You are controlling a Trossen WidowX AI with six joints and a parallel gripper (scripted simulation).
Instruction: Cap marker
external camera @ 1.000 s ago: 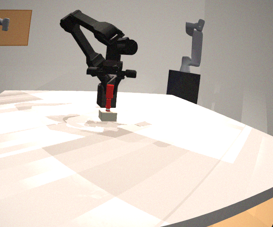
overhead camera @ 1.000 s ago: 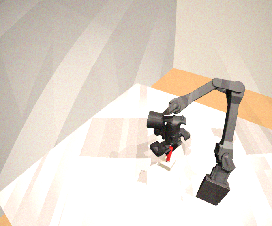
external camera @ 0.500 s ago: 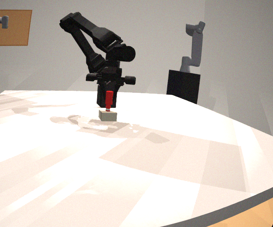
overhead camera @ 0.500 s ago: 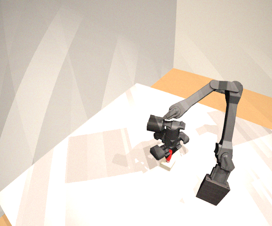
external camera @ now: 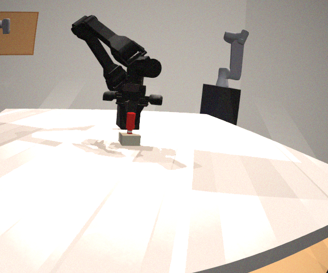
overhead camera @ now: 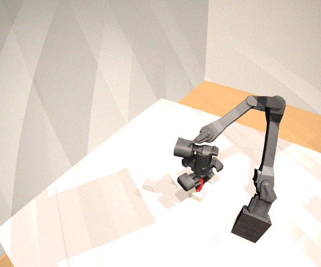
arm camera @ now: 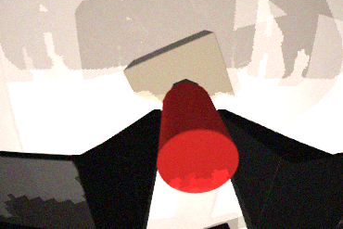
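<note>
Now: the cap 1 cm above my gripper tip. The rest, counted from my gripper tip: holder block (5 cm below).
</note>
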